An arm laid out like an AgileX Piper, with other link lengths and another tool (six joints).
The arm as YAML. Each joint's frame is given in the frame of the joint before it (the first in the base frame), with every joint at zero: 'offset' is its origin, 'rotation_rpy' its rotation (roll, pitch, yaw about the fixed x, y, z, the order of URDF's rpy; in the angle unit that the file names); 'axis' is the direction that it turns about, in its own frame. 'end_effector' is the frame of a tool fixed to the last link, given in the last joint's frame.
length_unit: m
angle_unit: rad
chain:
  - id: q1
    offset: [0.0, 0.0, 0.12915]
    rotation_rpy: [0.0, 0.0, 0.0]
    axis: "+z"
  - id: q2
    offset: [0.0, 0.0, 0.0]
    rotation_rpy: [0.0, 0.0, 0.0]
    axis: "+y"
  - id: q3
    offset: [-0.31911, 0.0, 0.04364]
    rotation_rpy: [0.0, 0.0, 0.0]
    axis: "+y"
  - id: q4
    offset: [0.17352, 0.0, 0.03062]
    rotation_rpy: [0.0, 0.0, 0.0]
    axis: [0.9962, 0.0, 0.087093]
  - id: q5
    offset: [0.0, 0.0, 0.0]
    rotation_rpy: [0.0, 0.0, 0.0]
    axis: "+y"
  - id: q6
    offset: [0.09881, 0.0, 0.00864]
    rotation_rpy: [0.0, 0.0, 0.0]
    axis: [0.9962, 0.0, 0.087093]
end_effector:
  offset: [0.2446, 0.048, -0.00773]
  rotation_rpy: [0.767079, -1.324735, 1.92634]
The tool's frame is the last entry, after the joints.
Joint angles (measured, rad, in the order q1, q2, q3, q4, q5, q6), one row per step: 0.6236 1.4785 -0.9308 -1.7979 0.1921 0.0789; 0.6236 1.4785 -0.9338 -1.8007 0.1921 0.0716; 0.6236 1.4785 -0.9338 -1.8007 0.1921 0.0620; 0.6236 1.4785 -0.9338 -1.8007 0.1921 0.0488; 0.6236 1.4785 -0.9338 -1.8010 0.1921 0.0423; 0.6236 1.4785 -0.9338 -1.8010 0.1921 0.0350; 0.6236 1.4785 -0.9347 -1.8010 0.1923 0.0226; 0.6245 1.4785 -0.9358 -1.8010 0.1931 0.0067; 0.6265 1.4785 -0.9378 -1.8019 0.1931 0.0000; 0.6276 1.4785 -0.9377 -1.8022 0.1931 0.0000; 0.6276 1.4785 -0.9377 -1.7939 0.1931 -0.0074; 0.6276 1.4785 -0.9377 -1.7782 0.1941 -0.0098
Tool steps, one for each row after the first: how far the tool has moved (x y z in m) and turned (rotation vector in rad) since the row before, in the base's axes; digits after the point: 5 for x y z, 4 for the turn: 0.00094 0.00020 0.00186 -0.0064 -0.0066 0.0041; 0.00029 -0.00028 0.00035 -0.0081 -0.0036 0.0038; 0.00040 -0.00038 0.00049 -0.0111 -0.0049 0.0052; 0.00021 -0.00018 0.00027 -0.0057 -0.0026 0.0027; 0.00022 -0.00021 0.00028 -0.0061 -0.0027 0.0029; 0.00058 -0.00028 0.00090 -0.0099 -0.0055 0.0047; 0.00064 -0.00012 0.00119 -0.0129 -0.0072 0.0064; 0.00025 0.00097 0.00124 -0.0051 -0.0046 0.0050; -0.00021 0.00047 -0.00002 -0.0003 -0.0001 0.0012; -0.00020 -0.00025 -0.00048 -0.0002 0.0016 -0.0007; -0.00060 -0.00044 -0.00125 0.0092 0.0070 -0.0068
